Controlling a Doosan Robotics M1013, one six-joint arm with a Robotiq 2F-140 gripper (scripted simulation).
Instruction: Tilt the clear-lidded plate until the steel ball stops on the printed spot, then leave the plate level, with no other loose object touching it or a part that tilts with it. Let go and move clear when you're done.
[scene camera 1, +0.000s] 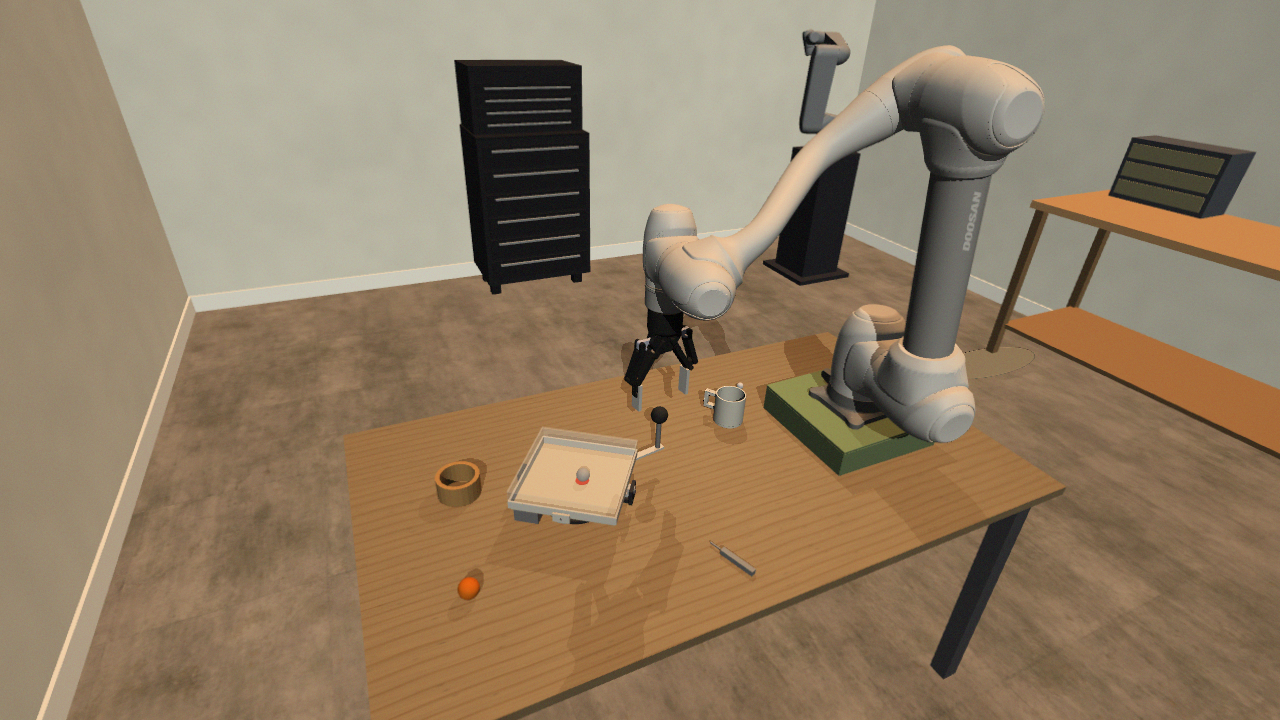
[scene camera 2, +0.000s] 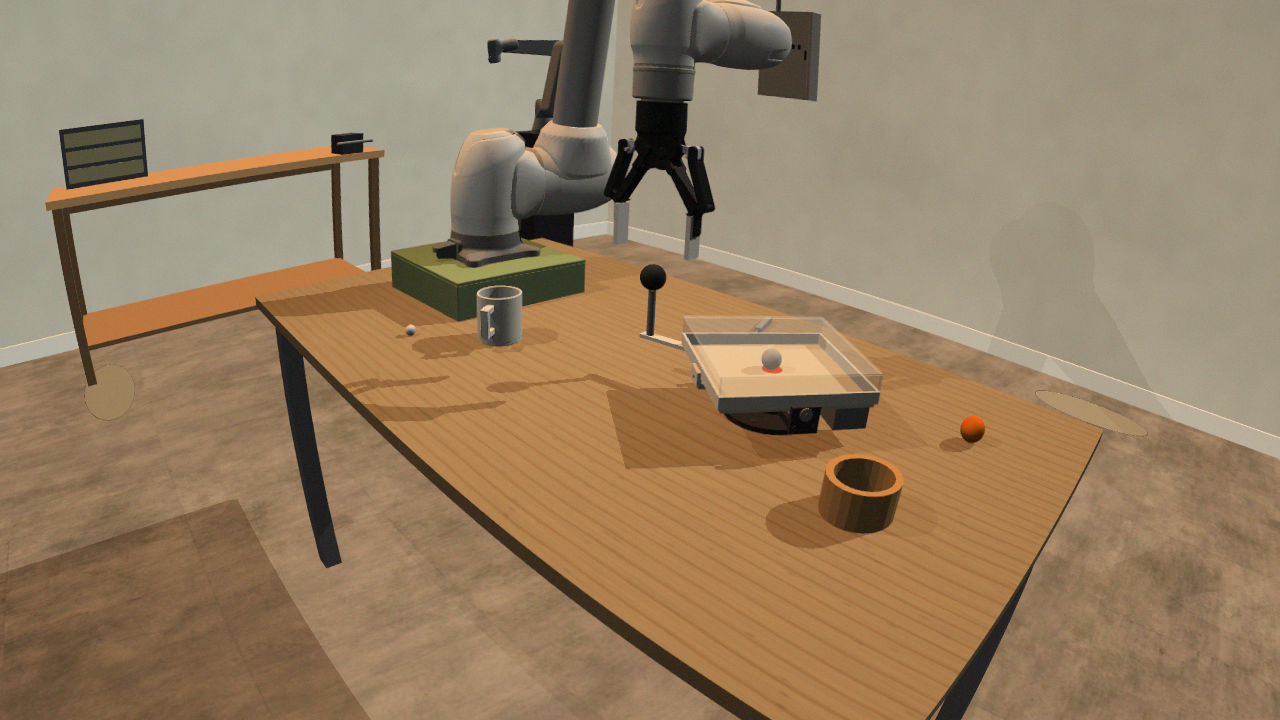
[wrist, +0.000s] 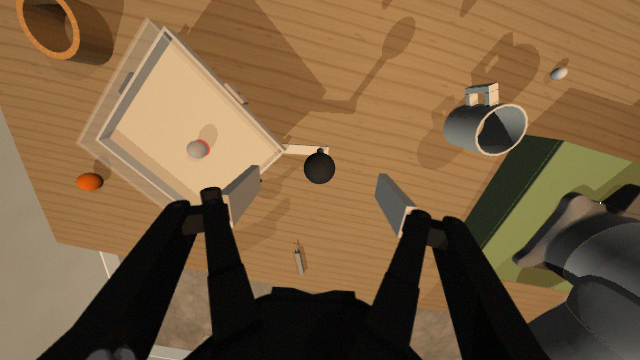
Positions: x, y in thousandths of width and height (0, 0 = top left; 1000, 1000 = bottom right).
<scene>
My gripper shows in scene camera 1 (516, 555), in scene camera 2 (511, 348) and in the wrist view (498, 504).
</scene>
